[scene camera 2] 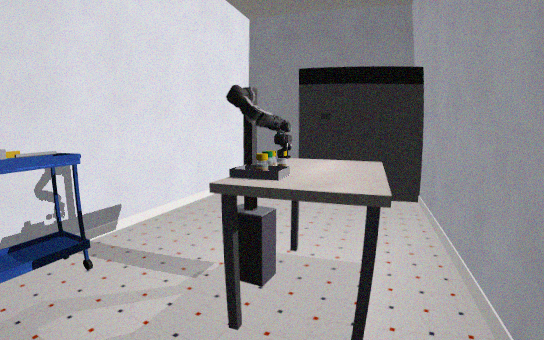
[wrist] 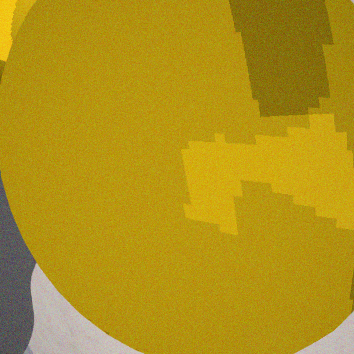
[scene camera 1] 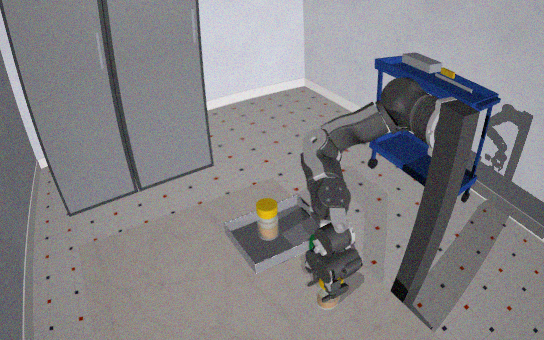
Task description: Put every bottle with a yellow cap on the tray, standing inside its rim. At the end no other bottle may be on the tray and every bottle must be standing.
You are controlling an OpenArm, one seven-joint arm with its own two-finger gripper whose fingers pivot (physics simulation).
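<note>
A yellow-capped bottle [scene camera 1: 327, 301] [scene camera 2: 283, 162] stands upright at the table's near side; its cap fills most of the wrist view [wrist: 125, 175]. My gripper [scene camera 1: 330, 289] [scene camera 2: 285, 150] points down and is shut on this bottle at its cap. Another yellow-capped bottle [scene camera 1: 267, 227] [scene camera 2: 262, 162] stands inside the rim of the grey tray [scene camera 1: 280, 261] [scene camera 2: 242, 174]. A green-capped bottle [scene camera 1: 311, 243] [scene camera 2: 270, 154] is beside the tray, mostly hidden by the arm in scene camera 1. A further yellow cap [wrist: 5, 30] shows at the wrist view's top left corner; its bottle is largely hidden.
The tray's raised walls lie left of the gripper in scene camera 1. The arm's dark post [scene camera 1: 435, 200] [scene camera 2: 250, 135] rises at the table's side. A blue cart [scene camera 1: 487, 97] [scene camera 2: 40, 162] stands away from the table [scene camera 2: 345, 175]. Grey cabinets [scene camera 1: 160, 100] stand beyond.
</note>
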